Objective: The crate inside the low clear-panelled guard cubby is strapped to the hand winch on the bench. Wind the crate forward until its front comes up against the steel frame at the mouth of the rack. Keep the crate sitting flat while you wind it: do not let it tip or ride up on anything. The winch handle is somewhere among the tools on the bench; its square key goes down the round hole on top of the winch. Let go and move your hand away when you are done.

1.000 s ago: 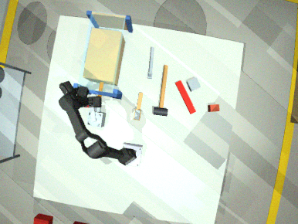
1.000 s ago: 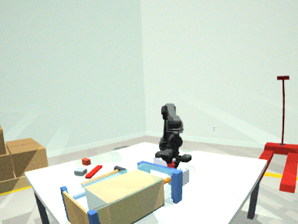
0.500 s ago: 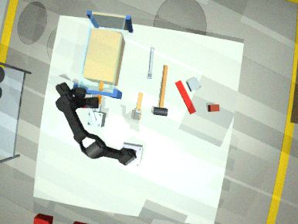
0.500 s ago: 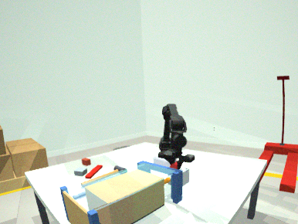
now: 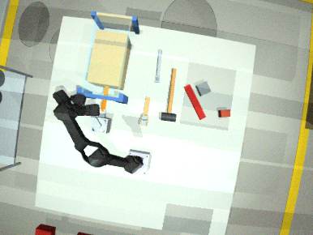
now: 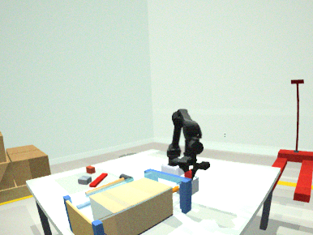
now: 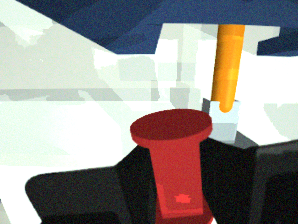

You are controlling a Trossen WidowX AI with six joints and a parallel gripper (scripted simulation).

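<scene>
Right now the blue frame is 90 mm ahead of my gripper tip, 60 mm to the right of it and 10 mm below it. From my gripper tip the other things lie so: winch 90 mm behind, 80 mm to the right, 80 mm below; winch handle 30 mm to the right, 30 mm behind, 10 mm below; red grip 20 mm above.
</scene>
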